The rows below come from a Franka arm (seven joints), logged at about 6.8 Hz.
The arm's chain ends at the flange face. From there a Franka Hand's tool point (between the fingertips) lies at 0.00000 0.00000 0.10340 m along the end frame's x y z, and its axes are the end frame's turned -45 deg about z.
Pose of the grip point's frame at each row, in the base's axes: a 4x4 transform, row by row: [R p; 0 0 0 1], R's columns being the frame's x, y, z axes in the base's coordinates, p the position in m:
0.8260 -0.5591 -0.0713 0.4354; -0.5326 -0.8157 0.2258 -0.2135; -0.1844 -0.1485 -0.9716 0.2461; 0 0 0 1
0.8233 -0.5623 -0.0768 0.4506; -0.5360 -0.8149 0.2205 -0.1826; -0.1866 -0.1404 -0.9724 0.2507; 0 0 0 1
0.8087 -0.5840 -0.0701 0.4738; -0.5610 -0.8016 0.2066 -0.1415; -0.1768 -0.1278 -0.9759 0.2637; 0 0 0 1
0.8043 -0.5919 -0.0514 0.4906; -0.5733 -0.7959 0.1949 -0.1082; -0.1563 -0.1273 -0.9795 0.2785; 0 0 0 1
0.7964 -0.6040 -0.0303 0.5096; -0.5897 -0.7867 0.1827 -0.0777; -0.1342 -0.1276 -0.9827 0.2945; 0 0 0 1
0.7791 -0.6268 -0.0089 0.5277; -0.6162 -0.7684 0.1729 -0.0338; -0.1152 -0.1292 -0.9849 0.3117; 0 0 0 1
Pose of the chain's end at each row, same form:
0.1887 -0.9794 -0.0713 0.4428; -0.9534 -0.2002 0.2258 -0.2368; -0.2354 0.0254 -0.9716 0.3466; 0 0 0 1
0.1846 -0.9798 -0.0768 0.4585; -0.9552 -0.1972 0.2205 -0.2054; -0.2312 0.0327 -0.9724 0.3512; 0 0 0 1
0.1589 -0.9848 -0.0701 0.4810; -0.9635 -0.1701 0.2066 -0.1629; -0.2154 0.0346 -0.9759 0.3646; 0 0 0 1
0.1502 -0.9873 -0.0514 0.4959; -0.9682 -0.1574 0.1949 -0.1284; -0.2005 0.0205 -0.9795 0.3798; 0 0 0 1
0.1360 -0.9902 -0.0303 0.5127; -0.9733 -0.1393 0.1827 -0.0966; -0.1851 0.0047 -0.9827 0.3961; 0 0 0 1
0.1077 -0.9941 -0.0089 0.5286; -0.9791 -0.1076 0.1729 -0.0517; -0.1728 -0.0099 -0.9849 0.4135; 0 0 0 1

